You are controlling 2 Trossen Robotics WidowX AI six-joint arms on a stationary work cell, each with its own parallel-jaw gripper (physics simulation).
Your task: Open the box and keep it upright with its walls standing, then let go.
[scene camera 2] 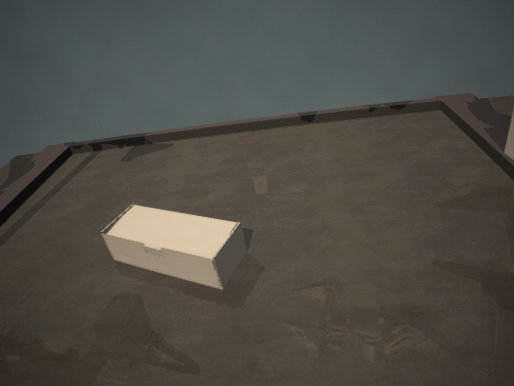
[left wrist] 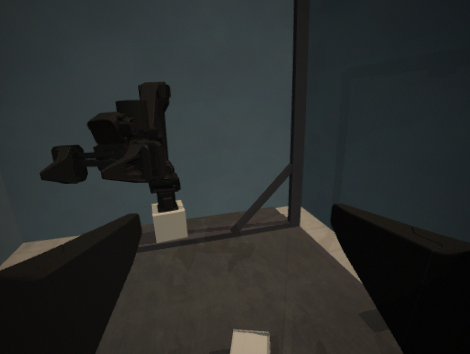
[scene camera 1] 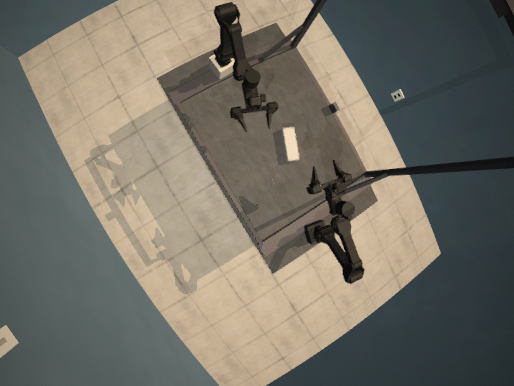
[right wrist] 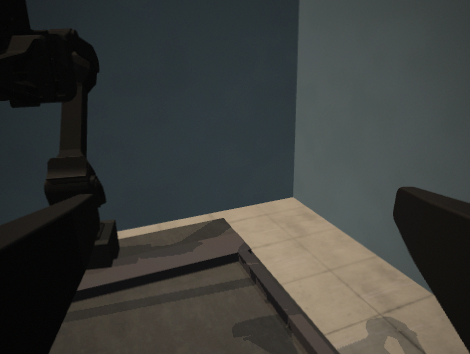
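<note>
A long cream-white box (scene camera 1: 291, 144) (scene camera 2: 172, 230) (left wrist: 250, 342) stands upright on the dark table (scene camera 1: 225, 155) (scene camera 2: 350, 175). Its lid lies closed on top, with a small tab at the front wall in scene camera 2. Part of it is cut off in the left wrist view, and it does not show in the right wrist view. My left gripper (scene camera 1: 325, 164) (left wrist: 237, 218) is open and empty, below and right of the box in scene camera 1. My right gripper (scene camera 1: 257, 128) (right wrist: 248, 205) is open and empty, above and left of the box there. Both are apart from it.
A raised rim (scene camera 2: 225, 128) (right wrist: 270, 295) edges the table. A white block (scene camera 1: 220, 69) (left wrist: 170, 225) sits under the right arm's base. A dark upright post (left wrist: 299, 100) stands at the table's corner, and a long dark beam (scene camera 1: 450, 166) reaches in from the right.
</note>
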